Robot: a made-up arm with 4 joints. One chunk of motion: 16 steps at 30 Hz.
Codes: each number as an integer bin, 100 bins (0 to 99) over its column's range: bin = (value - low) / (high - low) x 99, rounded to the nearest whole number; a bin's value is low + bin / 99 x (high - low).
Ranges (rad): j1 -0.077..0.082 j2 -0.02..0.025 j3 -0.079..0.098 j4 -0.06..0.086
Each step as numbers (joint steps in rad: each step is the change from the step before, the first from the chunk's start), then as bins.
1 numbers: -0.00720 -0.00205 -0.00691 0.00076
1 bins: 43 39 40 41
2 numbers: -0.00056 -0.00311 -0.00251 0.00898
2 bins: 48 37 43 47
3 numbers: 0.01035 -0.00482 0.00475 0.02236
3 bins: 54 33 47 56
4 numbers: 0.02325 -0.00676 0.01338 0.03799
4 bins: 62 29 52 66
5 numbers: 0.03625 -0.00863 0.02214 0.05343
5 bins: 71 25 57 77
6 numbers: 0.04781 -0.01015 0.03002 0.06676
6 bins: 78 22 61 86
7 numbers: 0.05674 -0.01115 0.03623 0.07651
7 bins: 83 19 64 93
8 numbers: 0.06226 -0.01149 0.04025 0.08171
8 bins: 87 19 67 96
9 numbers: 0.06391 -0.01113 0.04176 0.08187
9 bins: 88 20 68 96
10 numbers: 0.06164 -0.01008 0.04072 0.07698
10 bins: 86 22 67 93
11 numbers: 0.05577 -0.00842 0.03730 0.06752
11 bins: 83 25 65 86
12 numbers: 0.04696 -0.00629 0.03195 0.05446
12 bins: 77 30 62 78
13 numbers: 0.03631 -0.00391 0.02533 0.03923
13 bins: 71 35 58 67
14 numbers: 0.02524 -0.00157 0.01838 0.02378
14 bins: 64 41 54 57
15 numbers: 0.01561 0.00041 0.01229 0.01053
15 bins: 58 45 51 48
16 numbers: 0.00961 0.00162 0.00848 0.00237
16 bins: 54 48 49 42
